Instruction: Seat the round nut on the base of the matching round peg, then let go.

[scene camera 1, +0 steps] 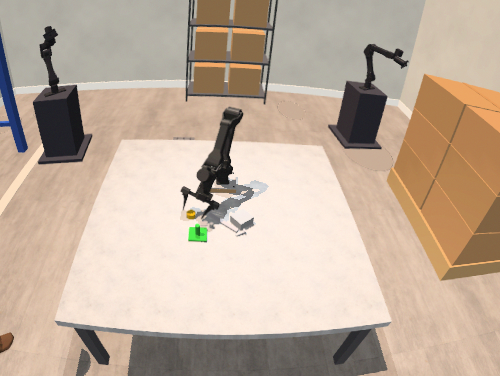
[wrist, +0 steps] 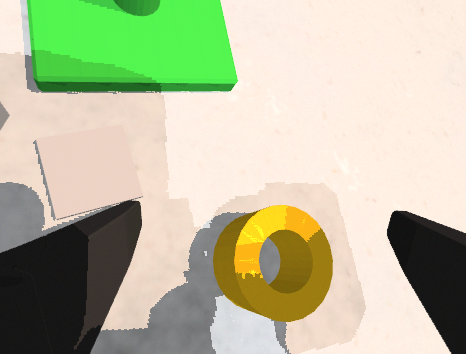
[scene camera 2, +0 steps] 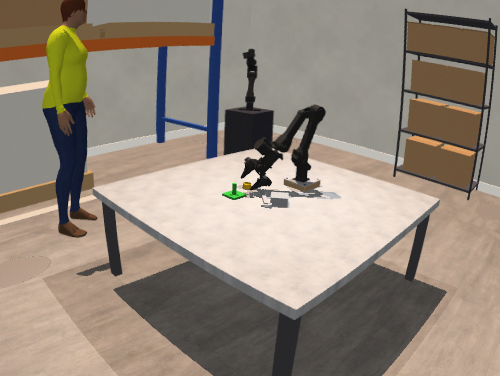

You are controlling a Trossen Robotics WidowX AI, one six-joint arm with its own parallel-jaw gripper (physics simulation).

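Note:
The yellow round nut [scene camera 1: 191,214] [scene camera 2: 247,186] [wrist: 287,306] lies on the table beside the green base, apart from it. Its hole shows in the wrist view. The green square base [scene camera 1: 192,239] [scene camera 2: 228,195] [wrist: 125,45] carries an upright round green peg [scene camera 1: 197,229] [scene camera 2: 234,188] [wrist: 137,6], with no nut on it. In the wrist view the peg is cut off by the top edge. My gripper [scene camera 1: 194,213] [scene camera 2: 247,183] [wrist: 265,217] is wide open and empty, with its fingers above and to either side of the nut, touching neither side.
A pale flat square [wrist: 87,172] lies between the left finger and the green base. A white block [scene camera 1: 242,220] [scene camera 2: 280,199] lies on the table [scene camera 1: 225,290] [scene camera 2: 280,250] to the right of the base, with thin pale pieces beside it. My arm's mount stands behind.

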